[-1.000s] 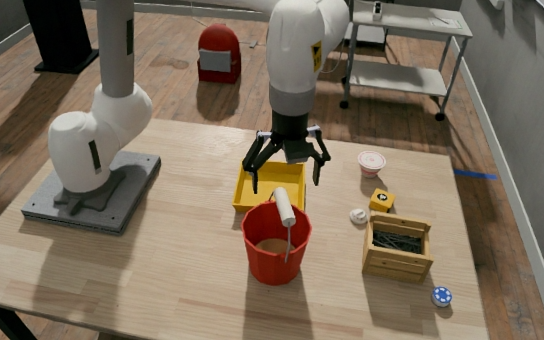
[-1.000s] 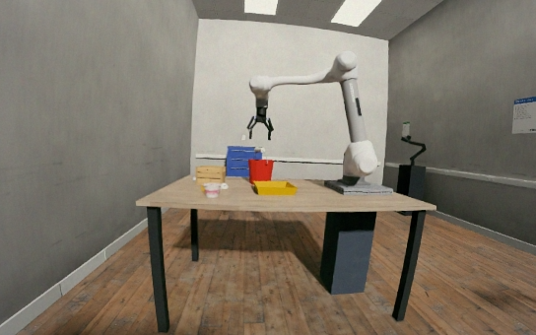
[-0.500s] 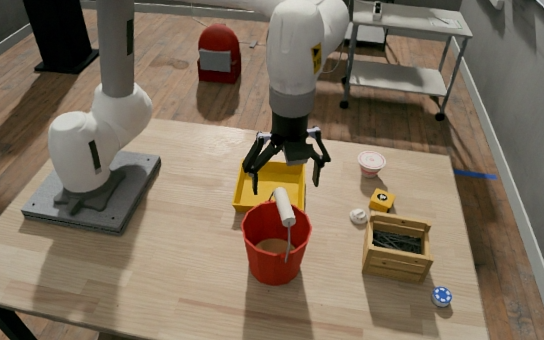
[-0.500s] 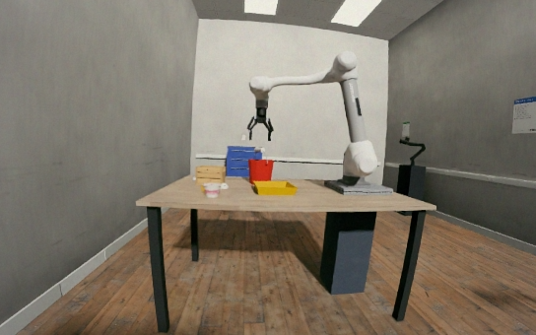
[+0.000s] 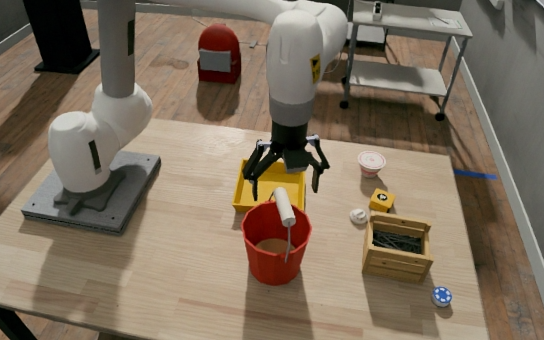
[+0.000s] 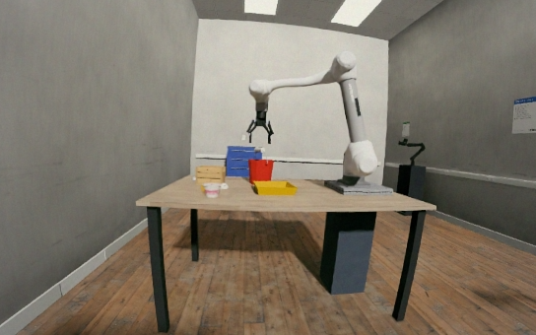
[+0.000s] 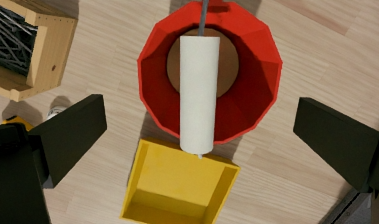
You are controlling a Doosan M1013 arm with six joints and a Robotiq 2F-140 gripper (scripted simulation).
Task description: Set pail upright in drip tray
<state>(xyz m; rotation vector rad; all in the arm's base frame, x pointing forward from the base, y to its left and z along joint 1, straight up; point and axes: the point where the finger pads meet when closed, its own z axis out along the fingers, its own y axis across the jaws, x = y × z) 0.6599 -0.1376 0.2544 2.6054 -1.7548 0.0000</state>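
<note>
The red pail lies 15 cm below my hand and 1 cm behind it. Also, from my hand: white cup (45 cm to the left, 26 cm below, 26 cm ahead); then blue disc (46 cm ahead, 28 cm below, 4 cm to the right); then yellow drip tray (28 cm to the left, 28 cm below, 8 cm behind).
</note>
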